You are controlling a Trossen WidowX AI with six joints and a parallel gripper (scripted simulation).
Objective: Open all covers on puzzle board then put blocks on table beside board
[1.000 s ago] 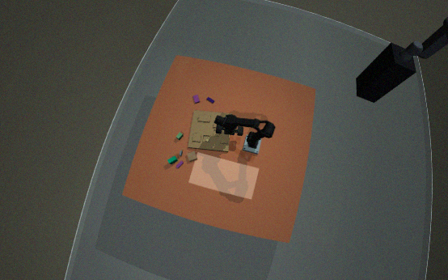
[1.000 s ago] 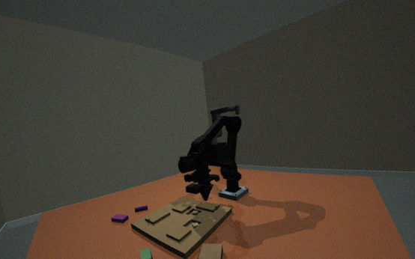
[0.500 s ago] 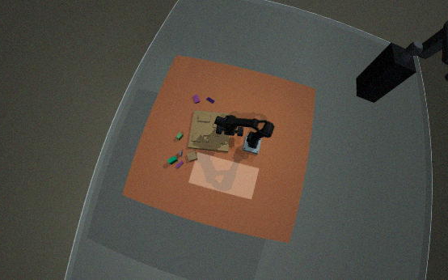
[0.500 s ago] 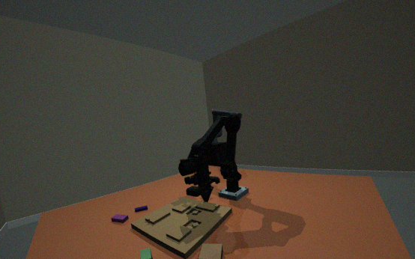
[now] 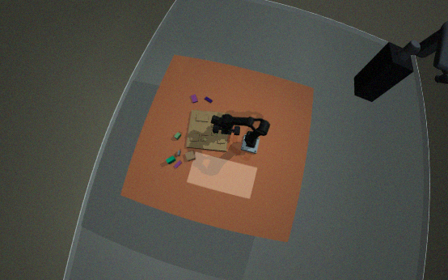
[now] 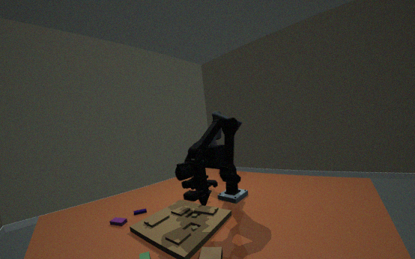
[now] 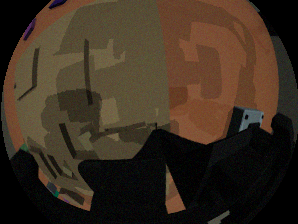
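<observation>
Now: gripper tip 120 mm short of the tan puzzle board and 10 mm to the right of it. Also, from my gripper tip: dark purple block 240 mm to the right, 210 mm ahead, 20 mm below.
</observation>
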